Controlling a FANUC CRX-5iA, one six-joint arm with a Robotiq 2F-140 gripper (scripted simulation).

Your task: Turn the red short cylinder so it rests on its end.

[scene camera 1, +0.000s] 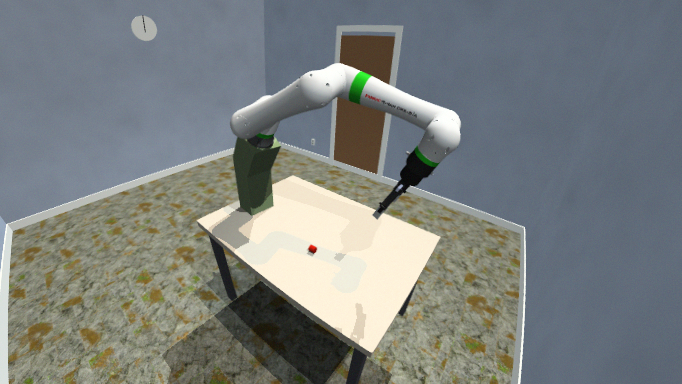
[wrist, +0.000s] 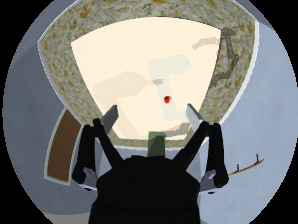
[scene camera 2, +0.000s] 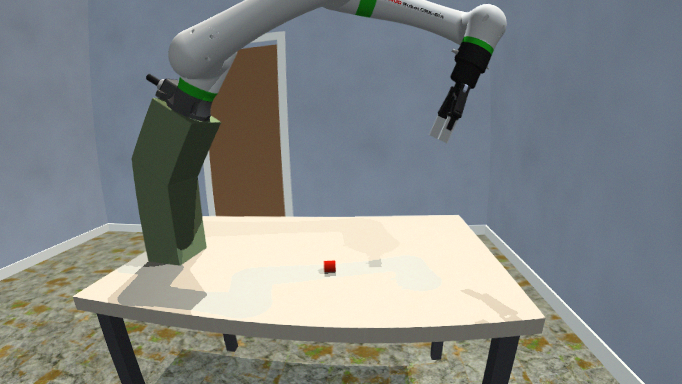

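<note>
The robot's gripper point(scene camera 2: 437, 139), point(wrist: 151, 109) is visible to scene camera 2 and to the wrist view.
</note>
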